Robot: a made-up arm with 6 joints.
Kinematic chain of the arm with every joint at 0, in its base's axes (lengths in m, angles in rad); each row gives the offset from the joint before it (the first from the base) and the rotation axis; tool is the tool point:
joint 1: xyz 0 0 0.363 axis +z
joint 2: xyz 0.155 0 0 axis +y
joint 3: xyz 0 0 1.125 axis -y
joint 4: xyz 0 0 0.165 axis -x
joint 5: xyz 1.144 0 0 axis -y
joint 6: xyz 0.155 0 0 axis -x
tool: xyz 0 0 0
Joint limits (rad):
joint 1: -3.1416..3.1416
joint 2: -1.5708..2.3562
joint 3: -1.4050..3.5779
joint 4: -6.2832..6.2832
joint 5: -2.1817..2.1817
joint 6: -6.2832..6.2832
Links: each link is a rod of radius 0.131 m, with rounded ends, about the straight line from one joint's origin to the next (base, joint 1, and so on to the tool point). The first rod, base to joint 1, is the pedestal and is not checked.
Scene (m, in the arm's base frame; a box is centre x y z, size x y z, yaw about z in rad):
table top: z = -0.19
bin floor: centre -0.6 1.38 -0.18 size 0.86 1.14 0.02 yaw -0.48
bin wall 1: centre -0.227 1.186 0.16 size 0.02 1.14 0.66 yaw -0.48
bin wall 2: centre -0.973 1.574 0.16 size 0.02 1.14 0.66 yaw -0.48
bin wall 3: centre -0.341 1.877 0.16 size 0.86 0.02 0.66 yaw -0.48
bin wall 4: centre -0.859 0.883 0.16 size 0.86 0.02 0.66 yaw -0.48
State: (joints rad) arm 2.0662 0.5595 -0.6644 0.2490 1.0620 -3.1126
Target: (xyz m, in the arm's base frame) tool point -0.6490 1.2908 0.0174
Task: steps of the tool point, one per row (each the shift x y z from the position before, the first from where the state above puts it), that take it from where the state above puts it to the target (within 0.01 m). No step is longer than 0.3 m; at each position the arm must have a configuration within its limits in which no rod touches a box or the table.
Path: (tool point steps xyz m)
1: 0.0674 0.0351 -0.2529

